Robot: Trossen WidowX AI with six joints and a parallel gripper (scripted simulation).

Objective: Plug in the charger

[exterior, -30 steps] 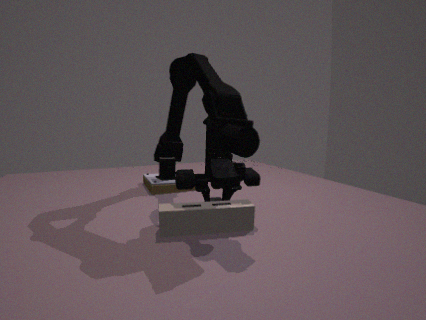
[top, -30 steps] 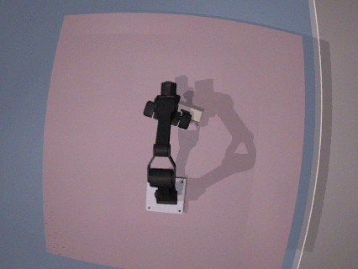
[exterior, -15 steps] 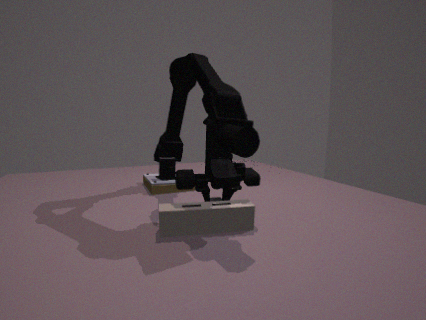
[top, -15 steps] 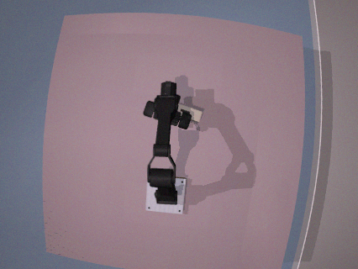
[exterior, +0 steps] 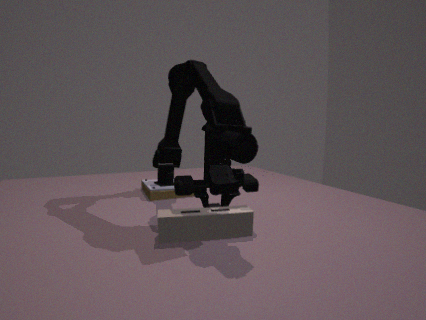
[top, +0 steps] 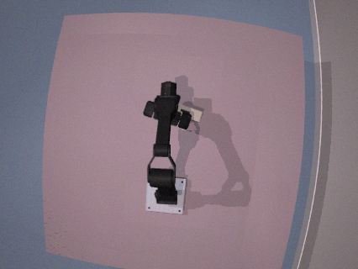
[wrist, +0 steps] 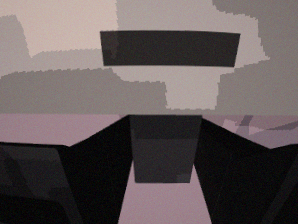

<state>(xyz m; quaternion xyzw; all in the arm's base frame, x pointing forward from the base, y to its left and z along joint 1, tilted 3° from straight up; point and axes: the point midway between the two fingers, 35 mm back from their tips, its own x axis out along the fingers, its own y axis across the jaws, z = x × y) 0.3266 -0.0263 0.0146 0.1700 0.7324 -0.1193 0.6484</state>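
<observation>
Now: the charger 20 mm ahead of my gripper tip, 10 mm to the right of it and 10 mm above it.
</observation>
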